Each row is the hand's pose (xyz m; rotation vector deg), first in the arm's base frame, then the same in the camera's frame.
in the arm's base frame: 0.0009 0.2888 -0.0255 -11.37 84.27 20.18
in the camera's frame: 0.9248 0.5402 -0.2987 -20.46 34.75 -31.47
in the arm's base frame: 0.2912 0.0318 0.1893 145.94 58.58 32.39
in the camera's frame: 0.7755 0.4430 0.1072 92.38 7.01 56.07
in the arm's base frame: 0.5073 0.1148 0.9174 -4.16 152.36 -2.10
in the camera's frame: 0.5048 0.9454 0.6152 21.20 91.81 -45.10
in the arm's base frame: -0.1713 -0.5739 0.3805 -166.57 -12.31 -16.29
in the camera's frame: 0.0475 0.2024 -0.0644 128.10 -17.57 81.91
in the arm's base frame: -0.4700 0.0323 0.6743 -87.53 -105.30 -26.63
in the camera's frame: 0.1165 0.8916 -0.3161 105.95 100.27 47.66
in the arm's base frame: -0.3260 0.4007 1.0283 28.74 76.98 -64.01
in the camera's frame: 0.2143 1.3702 -0.1085 47.47 3.11 -77.87
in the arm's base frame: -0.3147 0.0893 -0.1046 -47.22 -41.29 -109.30
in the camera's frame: 0.6889 0.3954 -0.5615 22.41 99.15 143.45
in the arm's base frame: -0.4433 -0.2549 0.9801 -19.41 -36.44 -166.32
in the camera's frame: -0.2352 0.8769 -0.0862 -39.65 66.60 122.49
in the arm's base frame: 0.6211 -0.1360 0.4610 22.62 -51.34 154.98
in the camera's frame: 0.6691 0.4420 0.5538 -64.37 -15.03 137.22
